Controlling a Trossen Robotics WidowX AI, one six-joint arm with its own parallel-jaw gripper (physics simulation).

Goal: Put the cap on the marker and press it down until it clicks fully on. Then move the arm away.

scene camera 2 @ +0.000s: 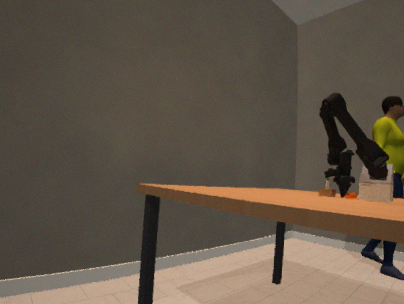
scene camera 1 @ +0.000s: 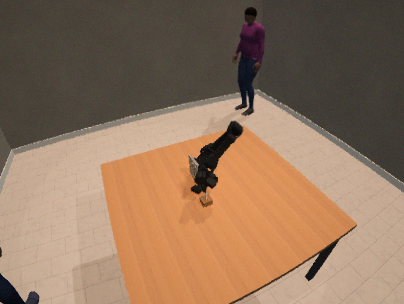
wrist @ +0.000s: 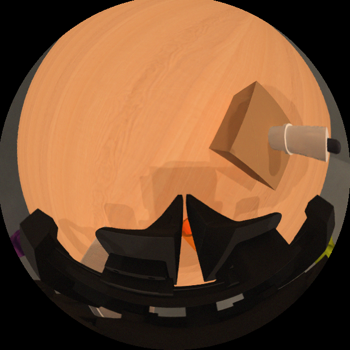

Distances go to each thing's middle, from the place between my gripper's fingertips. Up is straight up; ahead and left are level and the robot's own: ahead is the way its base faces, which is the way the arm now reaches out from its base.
The brown block (wrist: 242, 138) is 8 cm ahead of my hand, 3 cm to the right of it and 2 cm above it.
